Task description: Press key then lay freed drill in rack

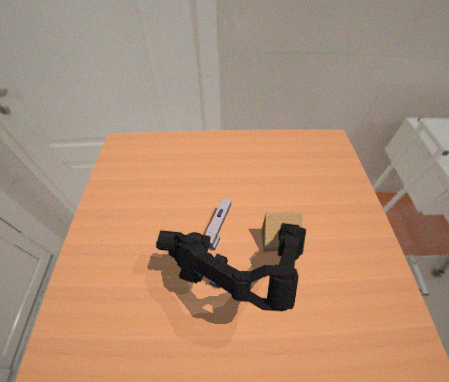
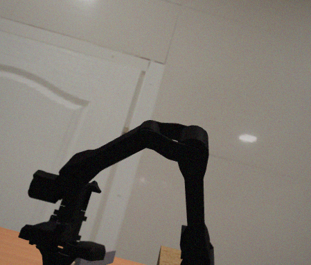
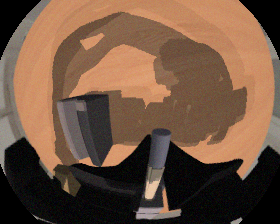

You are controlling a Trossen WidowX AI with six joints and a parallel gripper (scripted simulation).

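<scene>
My gripper tip is now 1 cm past the drill, 4 cm to the left of it and 4 cm below it. Also, from my gripper tip: dark grey block (7 cm behind, 3 cm to the left, 1 cm above); grey bar (4 cm behind, 15 cm to the right, 4 cm above); blue key (5 cm behind, 18 cm to the right, 5 cm above).
</scene>
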